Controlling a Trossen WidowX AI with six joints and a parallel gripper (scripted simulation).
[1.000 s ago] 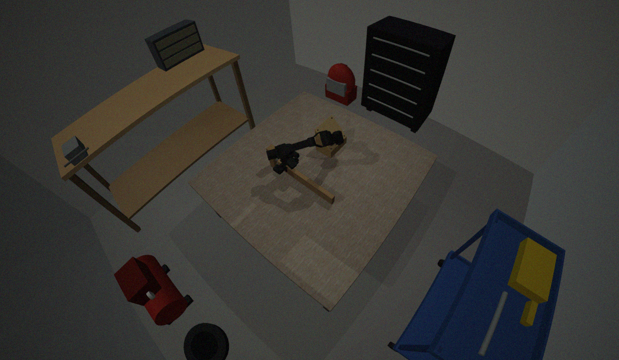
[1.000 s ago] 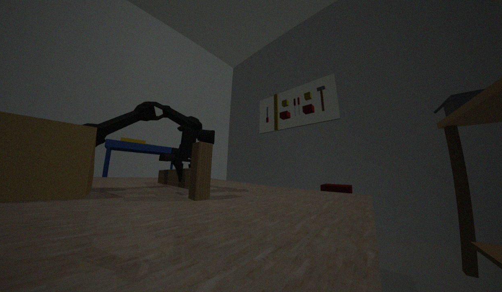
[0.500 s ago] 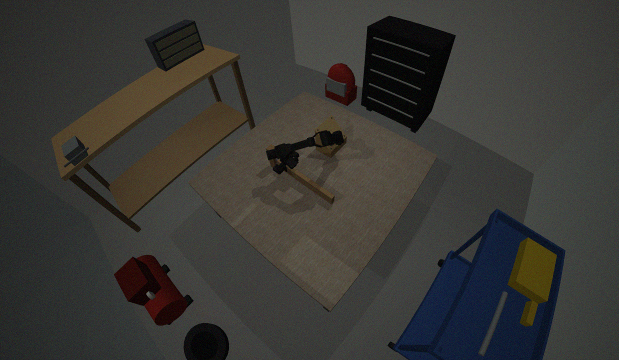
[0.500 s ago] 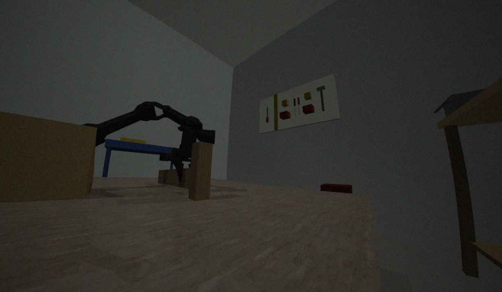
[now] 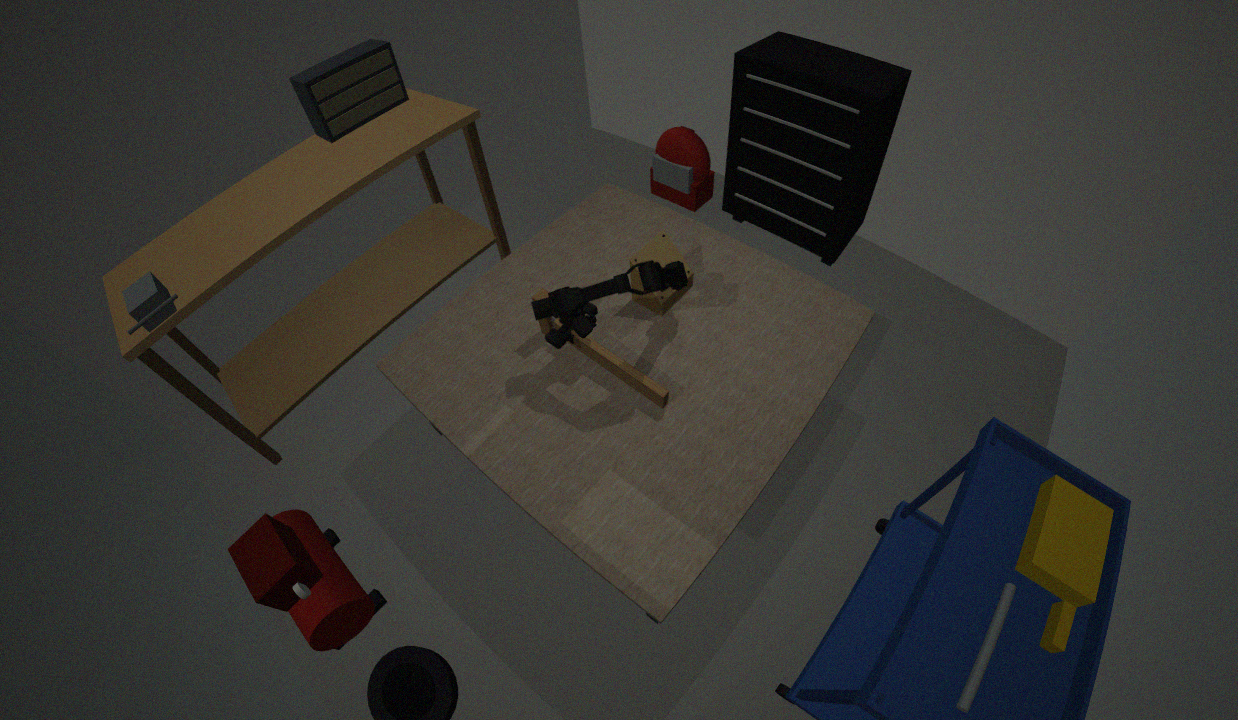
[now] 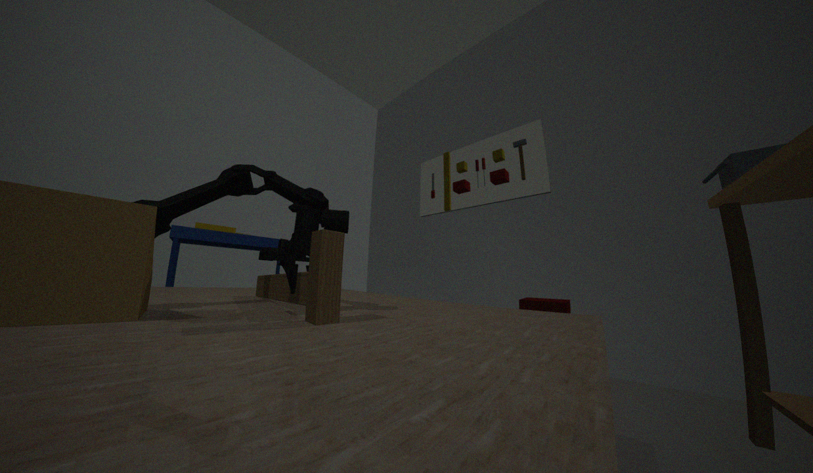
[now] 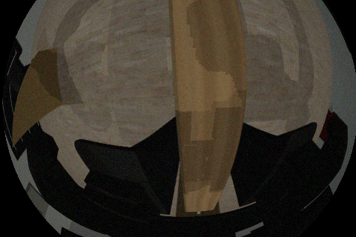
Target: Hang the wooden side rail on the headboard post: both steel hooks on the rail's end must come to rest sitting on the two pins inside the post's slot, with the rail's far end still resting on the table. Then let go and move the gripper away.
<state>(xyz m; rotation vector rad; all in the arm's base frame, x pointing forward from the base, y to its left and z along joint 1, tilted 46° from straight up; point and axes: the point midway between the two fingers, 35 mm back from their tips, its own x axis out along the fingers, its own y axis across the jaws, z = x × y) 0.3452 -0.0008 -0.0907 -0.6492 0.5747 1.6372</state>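
Right now my gripper tip is 10 mm short of the post, 120 mm to the left of it and 40 mm below it.
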